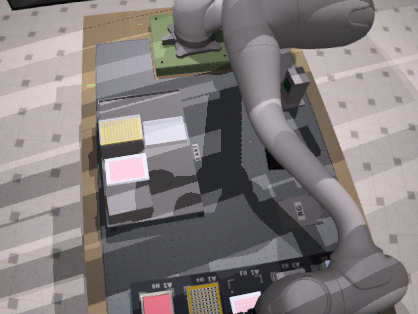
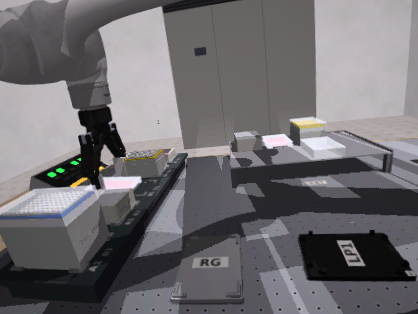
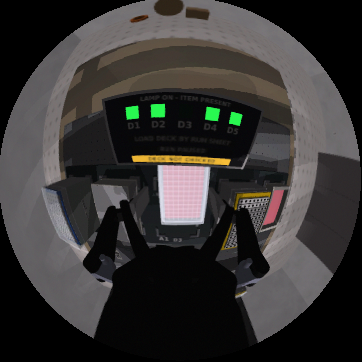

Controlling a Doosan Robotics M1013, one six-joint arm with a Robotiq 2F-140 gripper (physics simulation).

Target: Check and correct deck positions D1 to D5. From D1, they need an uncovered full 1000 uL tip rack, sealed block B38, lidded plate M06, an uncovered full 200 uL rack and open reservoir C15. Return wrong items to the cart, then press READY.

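Places are measured from the arm's base along level axes (x ahead, y left, z up), in centimetres.
Pixels of known places: gripper, fingertip midpoint: (image 3: 177,194); arm's base, origin of the base link: (image 1: 193,38).
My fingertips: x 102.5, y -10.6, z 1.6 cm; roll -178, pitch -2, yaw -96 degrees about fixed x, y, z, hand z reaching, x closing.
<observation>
Ahead of a thing's pixels: the offset from my fingertips to its top centre. "*": to the spot under its first point.
My gripper (image 2: 107,170) (image 3: 177,194) is open, its fingers on either side of a pink plate @[dx +0.1, dy -0.9, dz +1.9 cm] (image 1: 245,302) (image 2: 121,183) (image 3: 183,195) at D3. The plate lies towards the panel, with bare nest showing at the A1 edge. A blue-banded tip rack (image 2: 50,237) (image 3: 64,215) stands at D1; whether it is covered is unclear. A grey block @[dx -2.3, dy +12.5, dz +3.7 cm] (image 2: 118,206) (image 3: 111,197) is at D2, a yellow-rimmed rack @[dx -5.4, dy -12.1, dz +5.9 cm] (image 1: 204,299) (image 2: 144,156) (image 3: 254,210) at D4, and a red-filled reservoir @[dx -6.9, dy -24.4, dz +2.6 cm] (image 1: 157,304) (image 3: 273,207) at D5. The panel @[* dx +9.1, dy -1.3, dz +5.7 cm] (image 3: 182,139) shows lamps lit for D1, D2, D4, D5; D3 is dark.
The cart @[dx -55.7, dy -17.3, dz +1.1 cm] (image 1: 172,202) (image 2: 280,161) holds a yellow rack @[dx -61.6, dy -23.6, dz +7.6 cm] (image 1: 121,130) (image 2: 307,126), a pale tray @[dx -60.6, dy -10.2, dz +3.0 cm] (image 1: 165,131) (image 2: 322,147), a pink plate @[dx -50.9, dy -24.4, dz +2.2 cm] (image 1: 126,169) (image 2: 277,141) and a grey block @[dx -40.4, dy -25.2, dz +4.7 cm] (image 1: 129,200) (image 2: 247,142). The RG nest @[dx -25.8, dy +25.7, dz -4.1 cm] (image 2: 212,282) and black LP1 nest @[dx -48.5, dy +27.5, dz -3.5 cm] (image 2: 372,260) lie on the table.
</observation>
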